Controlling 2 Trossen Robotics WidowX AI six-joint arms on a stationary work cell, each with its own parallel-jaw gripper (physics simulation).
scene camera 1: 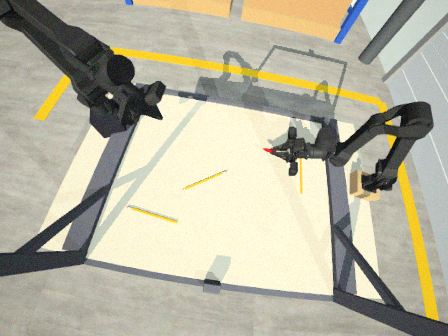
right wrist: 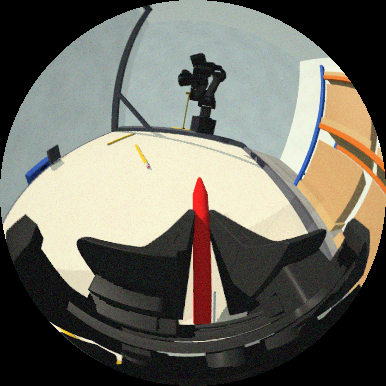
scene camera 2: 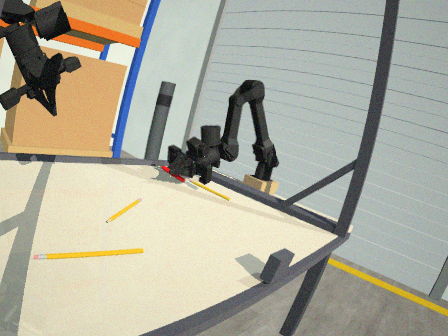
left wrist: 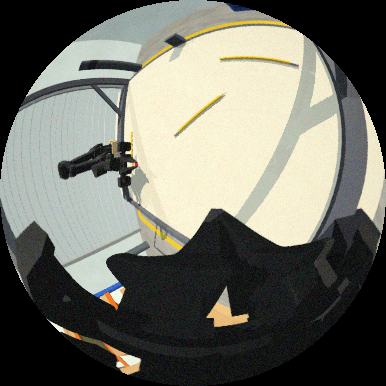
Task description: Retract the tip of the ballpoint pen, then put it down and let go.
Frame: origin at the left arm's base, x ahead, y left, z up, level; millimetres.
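Seen in the pictures: left gripper, fingertip midpoint: point(scene camera 1: 162, 119) point(right wrist: 196, 97) point(scene camera 2: 55, 115) point(left wrist: 215, 213); right gripper, fingertip midpoint: point(scene camera 1: 269, 151) point(right wrist: 200, 214) point(scene camera 2: 167, 170) point(left wrist: 136, 164); left arm's base at its link origin: point(scene camera 1: 103, 109); right arm's base at its link origin: point(scene camera 1: 368, 184) point(scene camera 2: 262, 178) point(left wrist: 110, 148).
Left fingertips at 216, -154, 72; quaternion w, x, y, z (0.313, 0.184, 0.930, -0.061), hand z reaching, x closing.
Pixels of each thing's top centre, then the offset from my left fingertips to it, as dx, dy, dz. "spot": a spot on its surface instead. Level surfaces: height alone.
- red ballpoint pen at a spot on its surface: point(right wrist: 200, 237) point(scene camera 2: 172, 171) spot: +389, -144, -128
- cream table at its surface level: dz -178
- mid-table at its top centre: point(scene camera 2: 125, 207) point(left wrist: 195, 113) point(scene camera 1: 204, 180) +95, -177, -170
- small dark block at its top centre: point(scene camera 2: 282, 253) point(scene camera 1: 211, 288) point(right wrist: 51, 146) point(left wrist: 168, 36) +33, -520, -121
My right gripper point(scene camera 1: 275, 151) point(scene camera 2: 180, 167) point(left wrist: 136, 164) point(right wrist: 200, 214) is shut on the red ballpoint pen point(scene camera 1: 267, 150) point(scene camera 2: 173, 174) point(right wrist: 200, 237). It holds the pen nearly level and low over the far right part of the cream table point(scene camera 1: 223, 250) point(scene camera 2: 189, 267). The pen's front end sticks out past the fingertips. In the right wrist view that end looks blunt and all red. My left gripper point(scene camera 1: 157, 115) point(left wrist: 215, 213) is shut and empty, high above the table's far left corner, far from the pen.
Three yellow pencils lie on the table: one mid-table point(scene camera 1: 205, 179) point(scene camera 2: 123, 210), one at the left point(scene camera 1: 153, 214) point(scene camera 2: 99, 253), one just beside my right gripper point(scene camera 1: 301, 177) point(scene camera 2: 211, 191). A dark frame point(scene camera 1: 334, 200) edges the table. A small dark block point(scene camera 1: 212, 282) point(scene camera 2: 276, 265) sits on its near edge.
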